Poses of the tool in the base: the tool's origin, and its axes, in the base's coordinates. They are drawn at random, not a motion.
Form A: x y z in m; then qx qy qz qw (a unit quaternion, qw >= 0).
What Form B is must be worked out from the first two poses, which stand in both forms.
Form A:
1: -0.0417 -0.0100 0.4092 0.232 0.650 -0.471 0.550
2: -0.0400 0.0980 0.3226 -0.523 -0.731 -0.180 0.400
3: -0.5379 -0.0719 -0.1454 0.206 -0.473 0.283 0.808
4: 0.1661 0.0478 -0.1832 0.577 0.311 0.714 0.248
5: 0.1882 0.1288 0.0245 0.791 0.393 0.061 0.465
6: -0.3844 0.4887 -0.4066 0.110 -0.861 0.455 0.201
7: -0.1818 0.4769 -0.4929 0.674 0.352 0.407 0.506
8: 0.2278 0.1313 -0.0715 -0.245 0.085 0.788 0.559
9: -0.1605 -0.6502 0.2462 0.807 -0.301 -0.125 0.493
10: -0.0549 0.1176 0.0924 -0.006 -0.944 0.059 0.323
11: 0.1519 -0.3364 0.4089 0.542 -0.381 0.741 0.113
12: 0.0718 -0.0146 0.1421 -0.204 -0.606 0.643 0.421
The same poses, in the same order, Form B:
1: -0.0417 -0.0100 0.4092 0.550 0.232 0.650 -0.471
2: -0.0400 0.0980 0.3226 0.400 -0.523 -0.731 -0.180
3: -0.5379 -0.0719 -0.1454 0.808 0.206 -0.473 0.283
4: 0.1661 0.0478 -0.1832 0.248 0.577 0.311 0.714
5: 0.1882 0.1288 0.0245 0.465 0.791 0.393 0.061
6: -0.3844 0.4887 -0.4066 0.201 0.110 -0.861 0.455
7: -0.1818 0.4769 -0.4929 0.506 0.674 0.352 0.407
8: 0.2278 0.1313 -0.0715 0.559 -0.245 0.085 0.788
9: -0.1605 -0.6502 0.2462 0.493 0.807 -0.301 -0.125
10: -0.0549 0.1176 0.0924 0.323 -0.006 -0.944 0.059
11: 0.1519 -0.3364 0.4089 0.113 0.542 -0.381 0.741
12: 0.0718 -0.0146 0.1421 0.421 -0.204 -0.606 0.643
